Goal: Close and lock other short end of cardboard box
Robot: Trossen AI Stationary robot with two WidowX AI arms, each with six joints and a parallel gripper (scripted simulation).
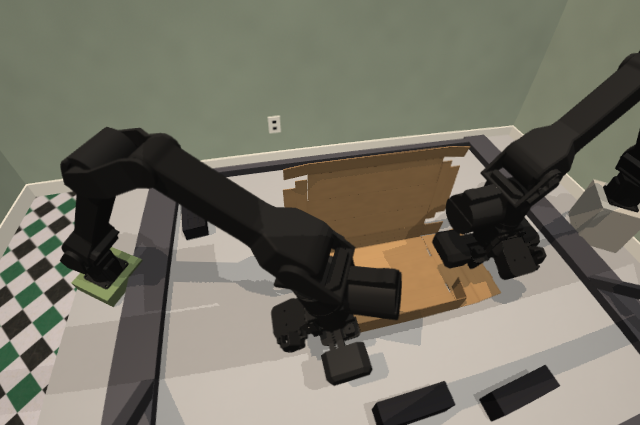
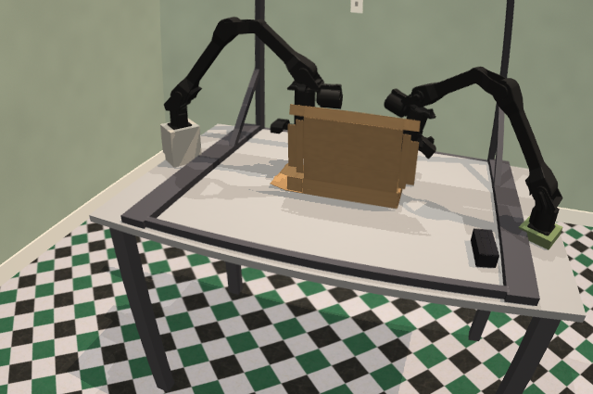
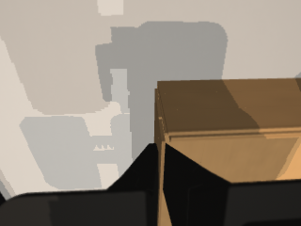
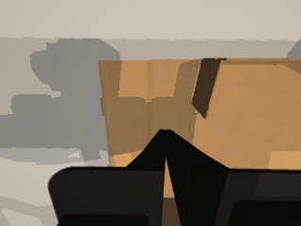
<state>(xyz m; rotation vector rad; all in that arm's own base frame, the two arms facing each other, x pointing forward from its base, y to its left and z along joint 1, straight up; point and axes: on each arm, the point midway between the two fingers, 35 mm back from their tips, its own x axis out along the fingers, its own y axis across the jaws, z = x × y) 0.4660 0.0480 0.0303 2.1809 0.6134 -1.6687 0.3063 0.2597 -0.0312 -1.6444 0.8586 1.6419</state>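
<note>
Now: right hand 60 mm above the corner flap, 30 mm to the right of it and 30 mm past it.
</note>
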